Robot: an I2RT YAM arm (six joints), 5 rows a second.
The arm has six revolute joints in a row. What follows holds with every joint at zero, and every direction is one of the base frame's.
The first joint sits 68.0 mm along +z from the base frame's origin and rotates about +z.
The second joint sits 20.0 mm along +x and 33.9 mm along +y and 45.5 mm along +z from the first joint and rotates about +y.
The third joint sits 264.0 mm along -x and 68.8 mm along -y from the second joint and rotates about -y.
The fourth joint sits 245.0 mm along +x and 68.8 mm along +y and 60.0 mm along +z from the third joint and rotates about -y.
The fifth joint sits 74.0 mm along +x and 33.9 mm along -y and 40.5 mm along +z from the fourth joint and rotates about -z.
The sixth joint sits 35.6 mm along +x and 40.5 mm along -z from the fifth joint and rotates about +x.
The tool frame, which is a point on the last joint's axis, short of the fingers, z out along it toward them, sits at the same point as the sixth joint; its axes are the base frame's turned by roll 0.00, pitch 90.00 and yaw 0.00 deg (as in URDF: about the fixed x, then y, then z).
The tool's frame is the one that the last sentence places.
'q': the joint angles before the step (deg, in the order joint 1, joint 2, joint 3, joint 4, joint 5, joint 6). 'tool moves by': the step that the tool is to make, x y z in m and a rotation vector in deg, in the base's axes. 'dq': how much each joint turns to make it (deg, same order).
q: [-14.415 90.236 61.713 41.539 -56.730 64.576]
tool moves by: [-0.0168 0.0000 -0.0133 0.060 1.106 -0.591]
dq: [-0.715 -3.021 -5.568 1.168 -0.169 -0.351]
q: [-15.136 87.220 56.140 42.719 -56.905 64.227]
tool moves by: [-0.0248 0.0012 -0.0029 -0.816 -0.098 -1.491]
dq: [-0.943 -5.575 -5.307 -1.250 0.391 -1.551]
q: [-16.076 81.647 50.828 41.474 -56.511 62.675]
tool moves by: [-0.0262 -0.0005 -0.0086 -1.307 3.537 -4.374]
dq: [-1.339 -6.863 -4.789 -8.872 2.726 -4.612]
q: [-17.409 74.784 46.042 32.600 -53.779 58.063]
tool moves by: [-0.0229 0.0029 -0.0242 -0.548 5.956 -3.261]
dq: [-0.666 -5.376 -5.931 -7.971 2.612 -3.805]
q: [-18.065 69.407 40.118 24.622 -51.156 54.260]
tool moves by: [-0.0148 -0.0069 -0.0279 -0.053 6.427 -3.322]
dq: [-2.406 -1.880 -4.374 -5.987 1.244 -3.149]
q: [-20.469 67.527 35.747 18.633 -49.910 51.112]
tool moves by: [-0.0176 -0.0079 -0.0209 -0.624 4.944 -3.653]
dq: [-3.132 -2.453 -3.653 -5.687 1.196 -3.347]
